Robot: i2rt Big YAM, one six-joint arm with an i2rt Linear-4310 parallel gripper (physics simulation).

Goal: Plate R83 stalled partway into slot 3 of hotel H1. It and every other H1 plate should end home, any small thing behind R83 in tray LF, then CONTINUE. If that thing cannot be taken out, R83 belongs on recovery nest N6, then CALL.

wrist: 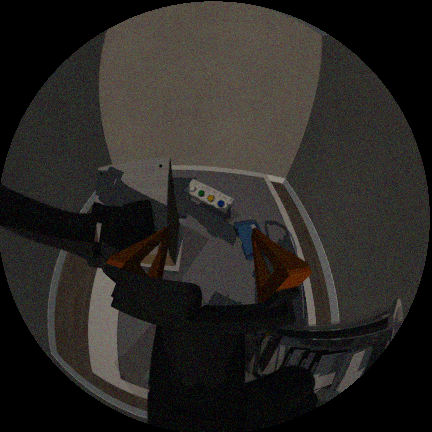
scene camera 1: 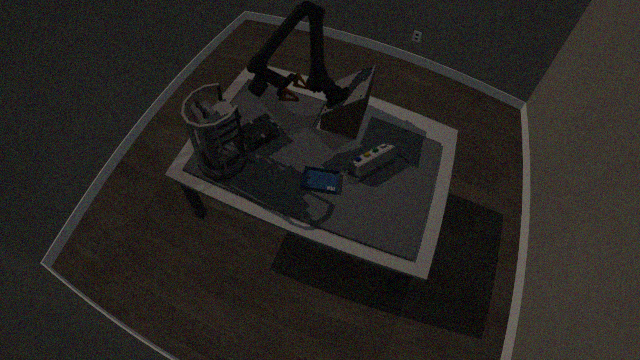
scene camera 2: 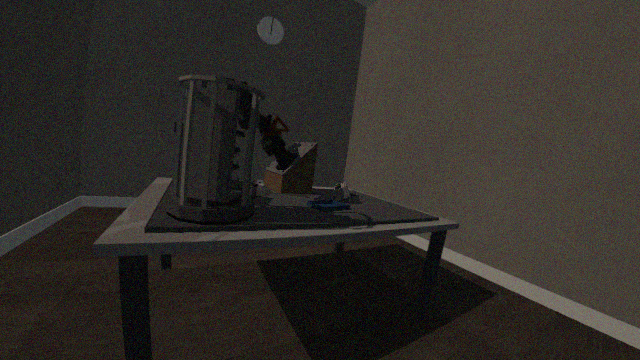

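Pixels of known places: gripper, between the fingertips: (wrist: 209,231) (scene camera 1: 304,94) (scene camera 2: 284,132); arm's base, origin of its link: (wrist: 139,223) (scene camera 1: 338,98) (scene camera 2: 287,162).
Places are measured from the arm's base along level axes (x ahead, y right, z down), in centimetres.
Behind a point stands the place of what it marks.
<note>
A tall round rack tower (scene camera 1: 209,123) {x 46.6, y 41.9, z -22.0 cm} (scene camera 2: 187,145) {x 44.2, y 55.8, z -4.4 cm} with stacked slots stands at the table's left end; part of it shows at the lower right in the wrist view. No label is readable, so H1, slot 3, R83 and any small thing behind it cannot be told. A blue tray-like piece (scene camera 1: 320,181) {x 37.9, y -0.7, z 15.0 cm} (scene camera 2: 329,205) {x 35.7, y -2.4, z 14.9 cm} (wrist: 244,234) {x 35.0, y -2.8, z 14.9 cm} lies flat mid-table; its label is unreadable. A white box with coloured buttons (scene camera 1: 372,158) {x 25.5, y -20.7, z 6.9 cm} (wrist: 211,196) {x 23.2, y -18.0, z 7.9 cm} stands beyond it. My gripper (scene camera 1: 298,90) {x 16.4, y 13.1, z -14.5 cm} (wrist: 209,231) {x 16.4, y 13.1, z -14.5 cm} is open and empty, raised above the table between the tower and the arm's base.
The arm's wedge-shaped base (scene camera 1: 345,120) {x 8.6, y -5.4, z 5.2 cm} (scene camera 2: 300,172) {x 8.5, y -3.5, z 4.1 cm} rises at the table's back. A low dark fixture (scene camera 1: 262,131) {x 21.9, y 30.8, z 9.2 cm} sits beside the tower, toward the base. A thin dark loop (scene camera 1: 330,210) {x 50.5, y -7.8, z 15.2 cm} lies near the front edge. The white table edge (scene camera 1: 300,229) {x 61.5, y 2.3, z 16.5 cm} surrounds the grey mat.
</note>
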